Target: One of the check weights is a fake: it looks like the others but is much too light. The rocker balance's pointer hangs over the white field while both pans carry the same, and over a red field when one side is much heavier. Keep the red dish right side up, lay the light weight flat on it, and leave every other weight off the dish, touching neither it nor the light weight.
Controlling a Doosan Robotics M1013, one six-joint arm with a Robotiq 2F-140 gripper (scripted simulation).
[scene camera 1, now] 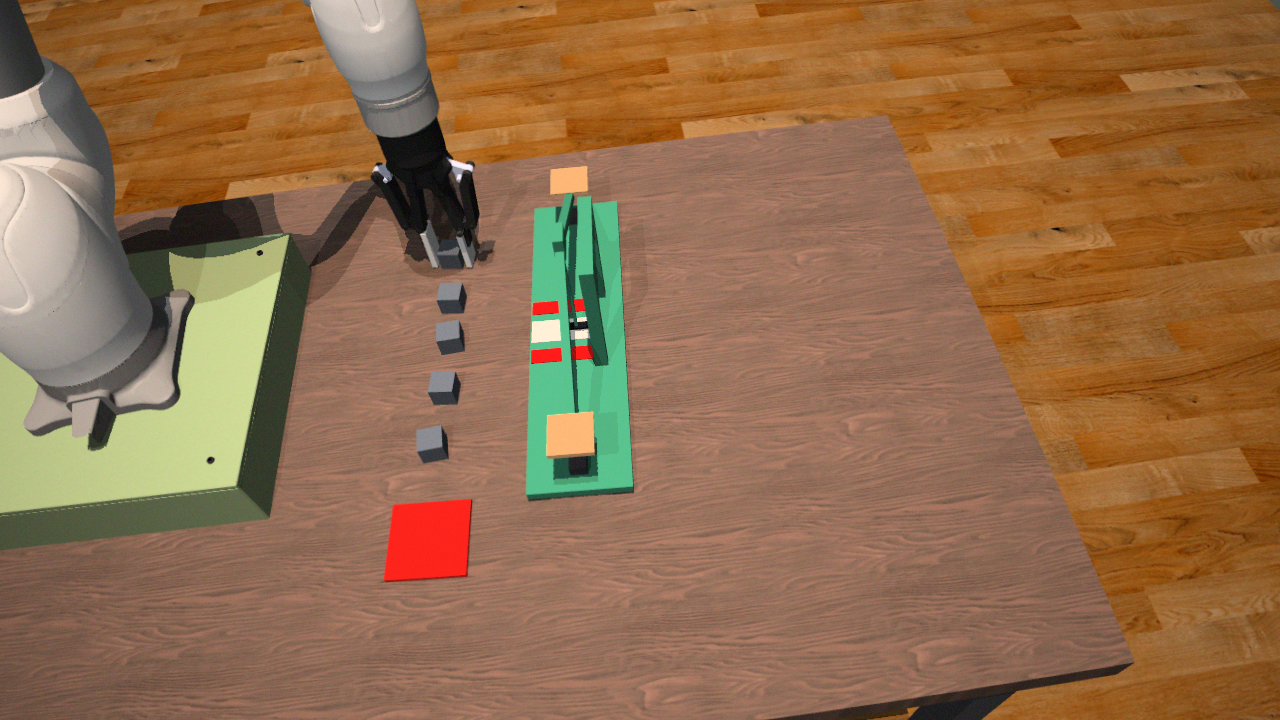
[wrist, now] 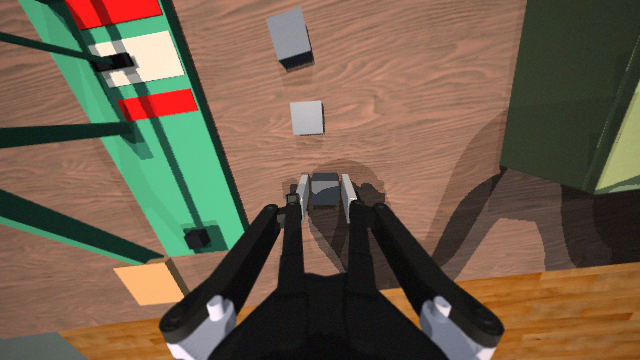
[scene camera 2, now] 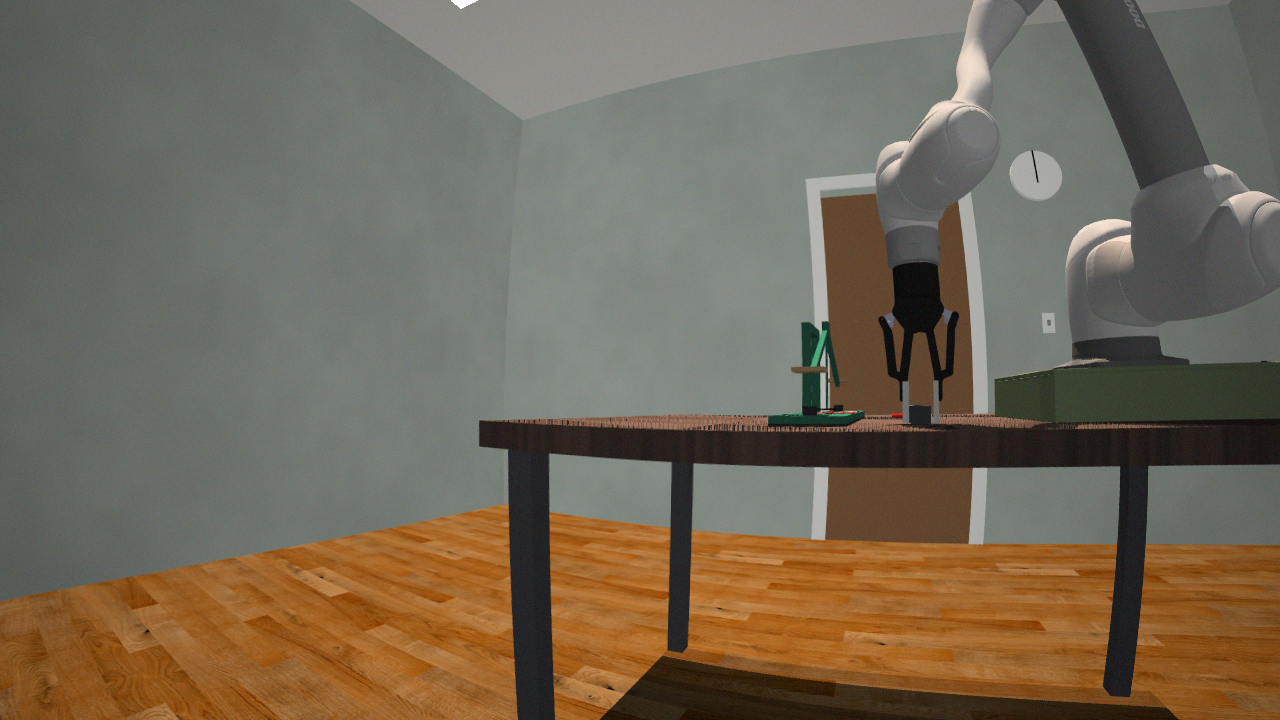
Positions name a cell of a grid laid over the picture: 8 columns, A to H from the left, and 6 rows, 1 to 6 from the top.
Labels:
my gripper: scene camera 1 C3; wrist E4; scene camera 2 F4

